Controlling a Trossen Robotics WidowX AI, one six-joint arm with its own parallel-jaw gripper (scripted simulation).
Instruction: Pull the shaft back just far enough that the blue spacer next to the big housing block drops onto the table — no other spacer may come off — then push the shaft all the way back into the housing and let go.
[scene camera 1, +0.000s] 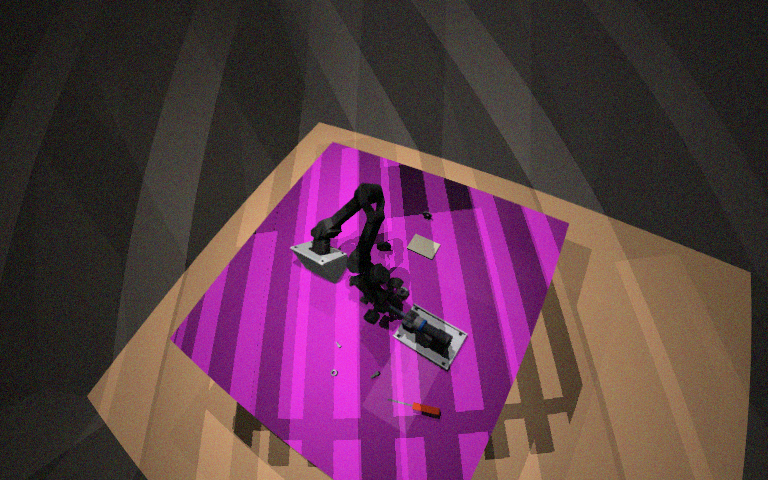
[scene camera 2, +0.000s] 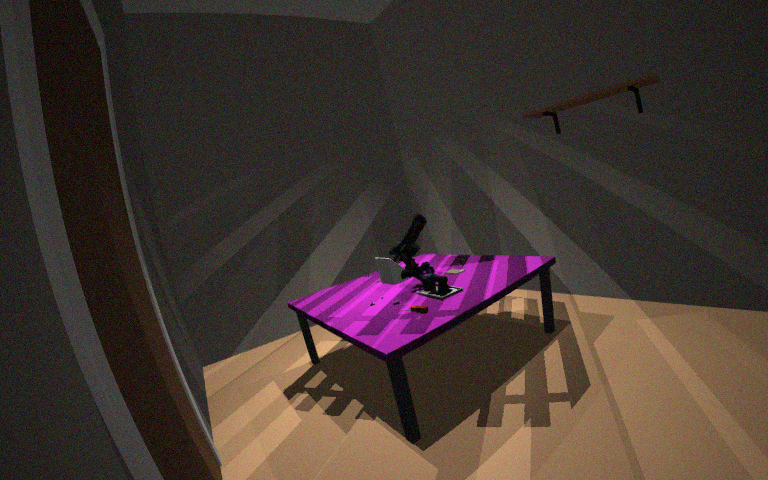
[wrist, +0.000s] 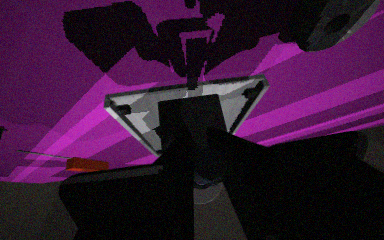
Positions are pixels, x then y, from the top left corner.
Labels:
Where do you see the gripper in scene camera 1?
399, 313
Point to the gripper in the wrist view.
197, 134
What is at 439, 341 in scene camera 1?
A dark housing block.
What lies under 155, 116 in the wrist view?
A dark housing block.

